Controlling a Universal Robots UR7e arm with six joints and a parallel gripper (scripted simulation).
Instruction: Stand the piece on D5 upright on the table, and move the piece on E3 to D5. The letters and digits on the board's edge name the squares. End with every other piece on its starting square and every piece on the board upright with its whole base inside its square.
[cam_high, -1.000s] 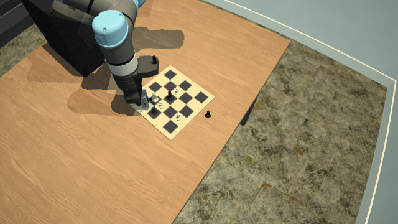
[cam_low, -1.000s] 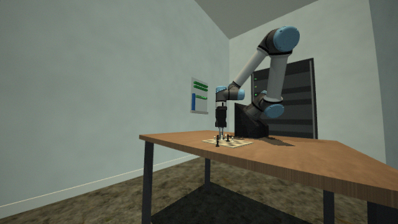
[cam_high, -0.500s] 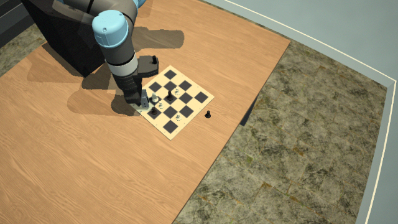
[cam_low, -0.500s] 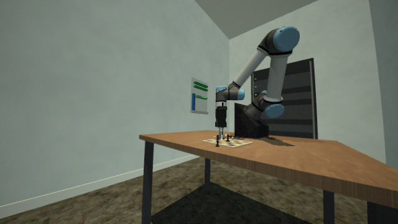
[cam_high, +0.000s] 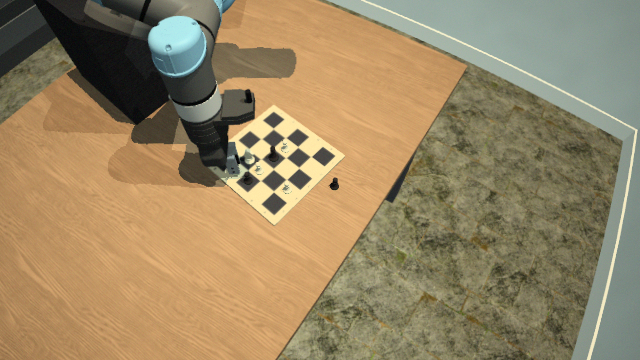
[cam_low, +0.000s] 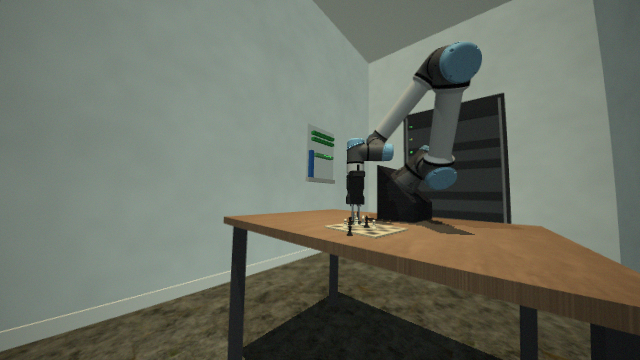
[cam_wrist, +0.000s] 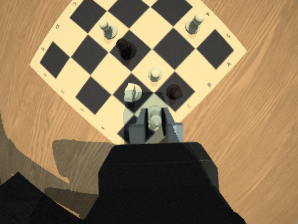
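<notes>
The chessboard lies 5 cm ahead of my hand, 7 cm to the left of it and 3 cm below it.
</notes>
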